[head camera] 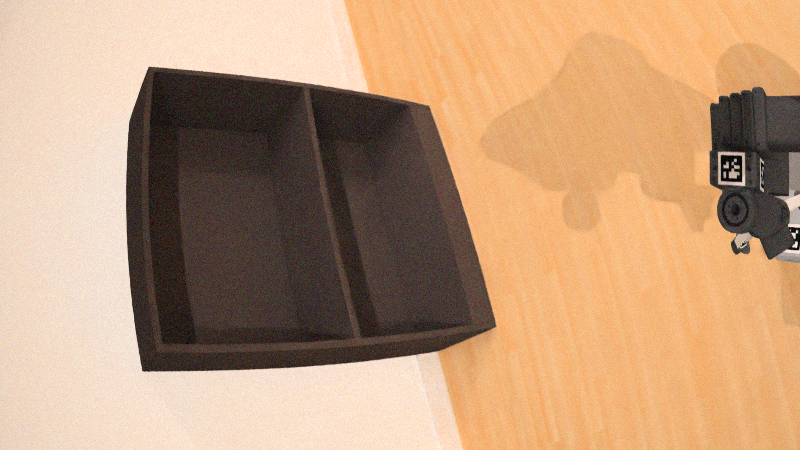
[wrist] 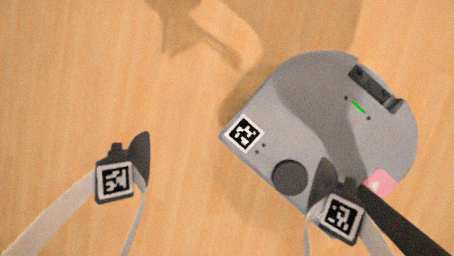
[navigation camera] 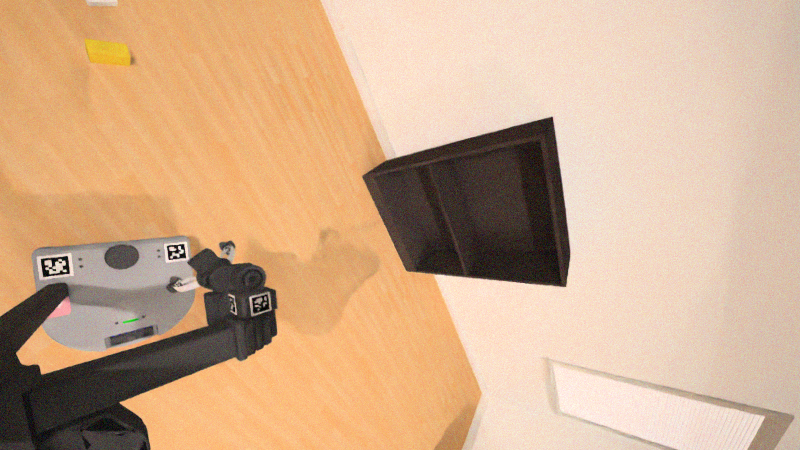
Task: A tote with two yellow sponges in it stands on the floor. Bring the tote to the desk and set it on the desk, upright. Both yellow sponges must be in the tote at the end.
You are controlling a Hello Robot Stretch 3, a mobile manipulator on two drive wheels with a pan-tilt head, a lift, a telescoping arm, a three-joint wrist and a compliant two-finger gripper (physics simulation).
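Seen in the pictures: gripper, fingertip midpoint: [wrist: 231, 163]; robot's base, origin of the base link: [wrist: 282, 156] [navigation camera: 122, 255].
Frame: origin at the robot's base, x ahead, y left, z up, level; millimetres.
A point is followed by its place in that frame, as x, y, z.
Observation:
A yellow sponge [navigation camera: 107, 52] @(659, -1, 63) lies on the wood floor near the top left of the navigation view, outside any tote. The tote and the second sponge do not show in these views. The desk top does not show; a small white piece [navigation camera: 101, 2] @(847, 11, 22) at the top edge of the navigation view may be part of its foot. My gripper [navigation camera: 201, 265] @(-22, -142, 464) [wrist: 231, 163] @(-22, -142, 464) is open, its fingers wide apart with nothing between them. It hangs above the floor beside my base, far from the sponge. In the head view it is partly seen at the right edge.
A dark brown two-compartment shelf unit [head camera: 330, 223] @(49, -1270, 508) [navigation camera: 444, 215] @(44, -1271, 500) stands against the pale wall. A framed white panel [navigation camera: 654, 408] @(-1493, -2420, 1514) is on the wall at the lower right of the navigation view. My grey base [navigation camera: 120, 296] @(-112, 14, 160) [wrist: 310, 100] @(-139, -77, 160) is below the arm.

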